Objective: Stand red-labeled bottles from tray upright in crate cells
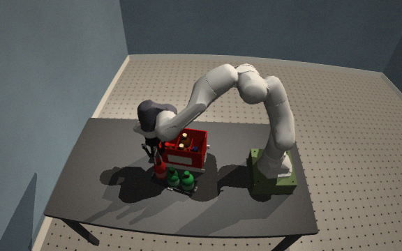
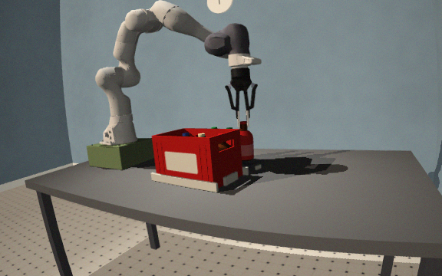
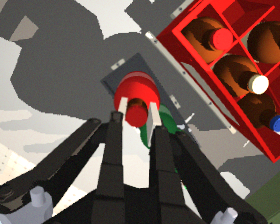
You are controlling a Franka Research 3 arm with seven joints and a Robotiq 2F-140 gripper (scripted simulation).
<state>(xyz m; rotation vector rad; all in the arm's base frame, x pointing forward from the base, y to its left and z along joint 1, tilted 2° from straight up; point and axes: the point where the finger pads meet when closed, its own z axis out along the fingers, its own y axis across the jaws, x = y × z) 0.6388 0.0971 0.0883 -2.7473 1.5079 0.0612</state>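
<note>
Right now the red-labeled bottle is 90 mm below my hand. Round my hand: red crate (180 mm to the right, 120 mm below, 100 mm behind).
</note>
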